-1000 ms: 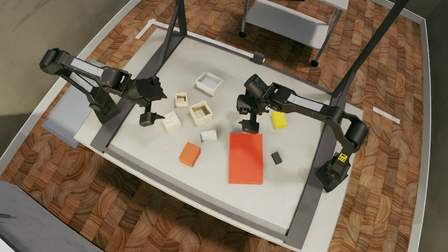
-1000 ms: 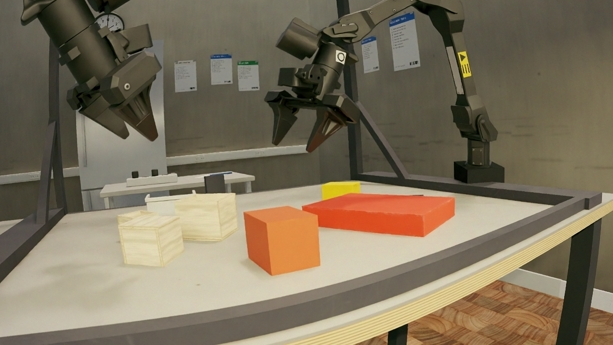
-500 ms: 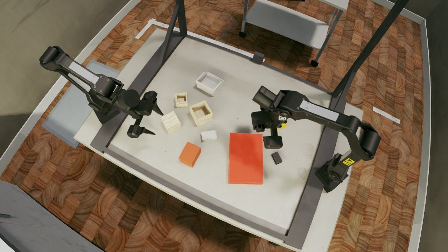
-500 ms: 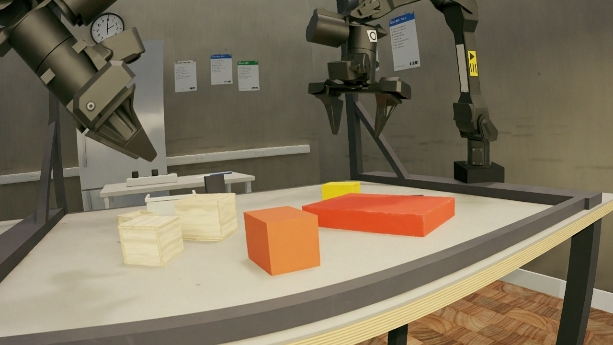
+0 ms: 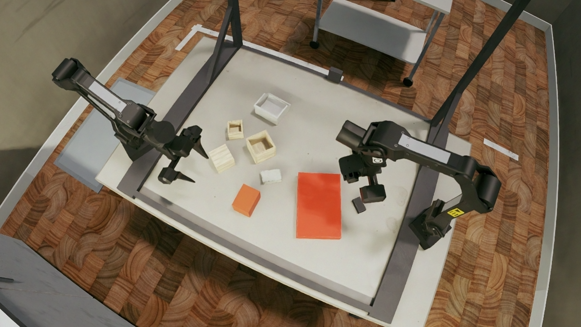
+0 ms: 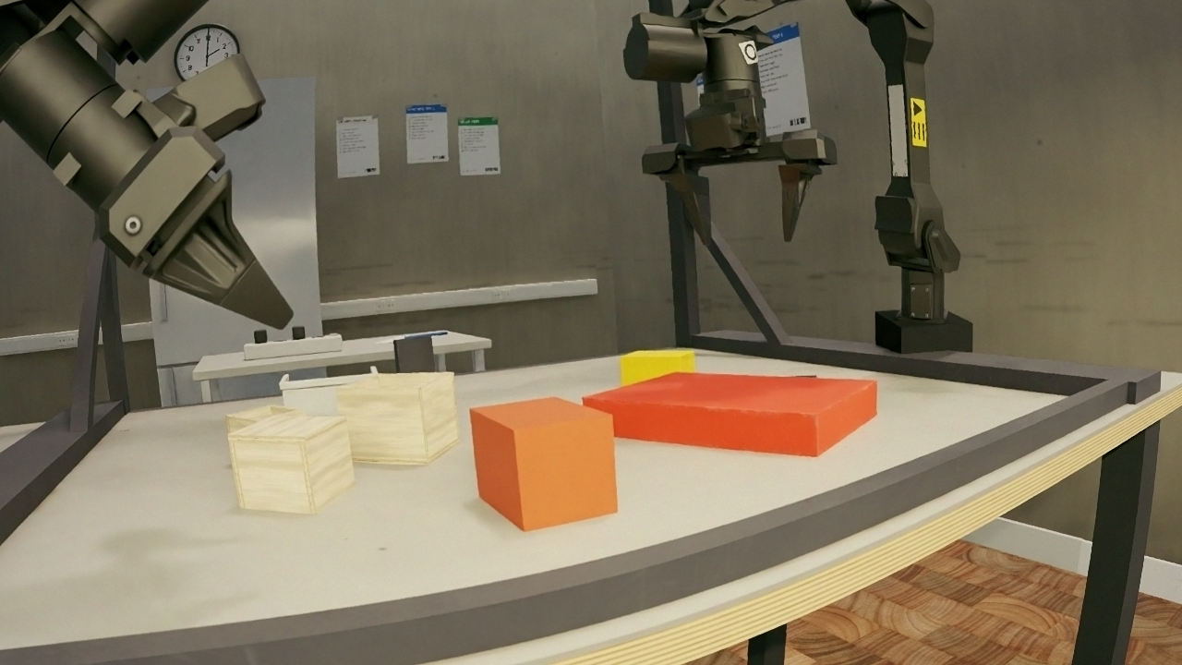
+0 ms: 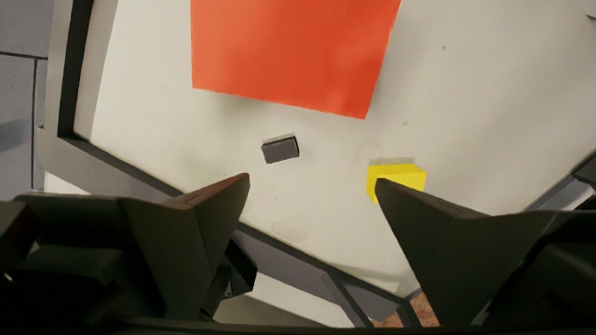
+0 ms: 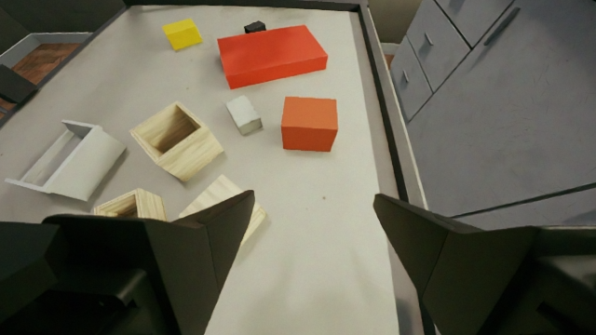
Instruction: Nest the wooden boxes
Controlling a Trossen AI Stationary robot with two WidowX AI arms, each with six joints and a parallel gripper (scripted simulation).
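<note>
Now: right hand 9 cm past the medium wooden box, 4 cm to the right of it and 11 cm above it. Also, from my right hand: small wooden box 21 cm behind, 4 cm to the left, 14 cm below; then largest wooden box 17 cm behind, 15 cm to the left, 13 cm below; then orange cube 2 cm ahead, 17 cm to the left, 12 cm below.
</note>
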